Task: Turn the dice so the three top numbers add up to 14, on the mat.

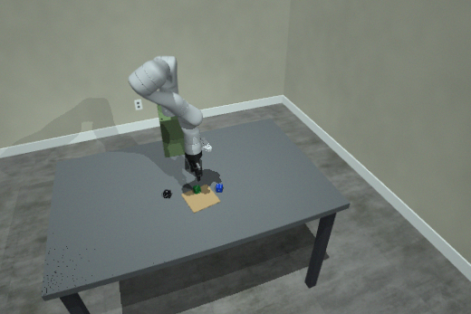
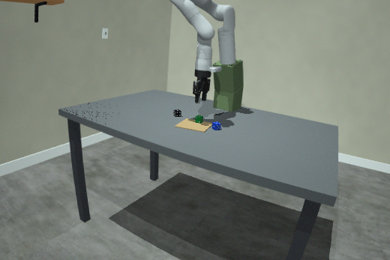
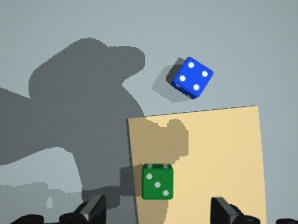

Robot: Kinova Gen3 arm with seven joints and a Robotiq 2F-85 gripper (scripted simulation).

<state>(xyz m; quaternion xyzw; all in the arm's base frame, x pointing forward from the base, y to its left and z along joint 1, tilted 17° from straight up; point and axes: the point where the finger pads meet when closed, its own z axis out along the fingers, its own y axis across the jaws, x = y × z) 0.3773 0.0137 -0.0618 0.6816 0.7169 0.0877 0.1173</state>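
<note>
My hand is 3 cm short of the blue die, 10 cm to the right of it and 10 cm above it. From my hand the other things lie so: tan mat 5 cm ahead, 11 cm below; black die 3 cm behind, 14 cm to the right, 10 cm below; green die 10 cm below.
</note>
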